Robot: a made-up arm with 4 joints.
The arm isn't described. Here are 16 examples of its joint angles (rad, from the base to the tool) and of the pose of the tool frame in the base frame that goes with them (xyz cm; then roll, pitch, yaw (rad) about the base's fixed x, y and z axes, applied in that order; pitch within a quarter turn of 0, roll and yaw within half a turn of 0).
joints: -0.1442 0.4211 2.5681 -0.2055
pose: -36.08 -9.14 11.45 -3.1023 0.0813 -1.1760
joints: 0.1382 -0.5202 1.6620 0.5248
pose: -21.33 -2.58 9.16 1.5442 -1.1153 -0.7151
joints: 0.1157 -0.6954 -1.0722 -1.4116
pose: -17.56 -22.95 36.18 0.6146 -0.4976 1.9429
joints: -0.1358 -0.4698 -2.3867 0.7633
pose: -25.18 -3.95 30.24 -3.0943 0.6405 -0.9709
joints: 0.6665 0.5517 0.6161 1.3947
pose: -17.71 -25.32 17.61 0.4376 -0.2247 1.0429
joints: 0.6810 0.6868 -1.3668 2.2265
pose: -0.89 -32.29 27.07 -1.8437 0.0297 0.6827
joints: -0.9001 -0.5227 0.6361 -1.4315
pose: -7.19 -21.01 -7.28 -1.2554 0.2811 -2.7171
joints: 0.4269 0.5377 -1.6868 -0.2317
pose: -9.77 -32.44 40.94 0.1283 0.6265 2.8247
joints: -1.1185 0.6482 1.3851 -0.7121
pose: -2.41 -18.29 -13.37 -1.2140 -0.1985 -1.8778
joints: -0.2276 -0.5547 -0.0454 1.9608
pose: -21.03 -18.88 8.88 -1.0501 -0.1466 -0.2671
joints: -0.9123 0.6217 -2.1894 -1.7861
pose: -38.13 -25.23 11.70 0.8452 0.9494 2.9024
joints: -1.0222 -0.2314 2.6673 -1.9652
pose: -20.52 7.05 2.61 0.0005 0.9391 0.3934
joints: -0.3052 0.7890 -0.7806 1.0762
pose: -13.60 -36.33 15.75 -1.6286 0.2398 1.5931
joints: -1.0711 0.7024 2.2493 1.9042
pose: -23.05 -18.49 -11.35 0.1688 -0.6830 1.6437
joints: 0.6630 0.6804 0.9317 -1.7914
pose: -18.55 -18.80 9.44 -2.3254 0.4053 -1.3780
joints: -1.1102 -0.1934 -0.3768 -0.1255
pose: -20.98 -31.79 -3.51 -1.4387 0.2619 1.8523
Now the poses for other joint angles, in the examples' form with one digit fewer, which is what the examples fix.
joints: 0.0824 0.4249 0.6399 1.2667
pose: -20.7 -24.6 8.2 -0.095 -0.530 1.205
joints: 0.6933 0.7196 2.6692 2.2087
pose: -15.3 -19.3 38.0 2.263 0.046 1.146
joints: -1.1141 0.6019 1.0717 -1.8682
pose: -0.5 -16.4 -7.9 -0.703 -0.164 -1.069
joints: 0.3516 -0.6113 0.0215 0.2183
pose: -22.8 -22.6 23.0 -0.103 -0.153 1.176
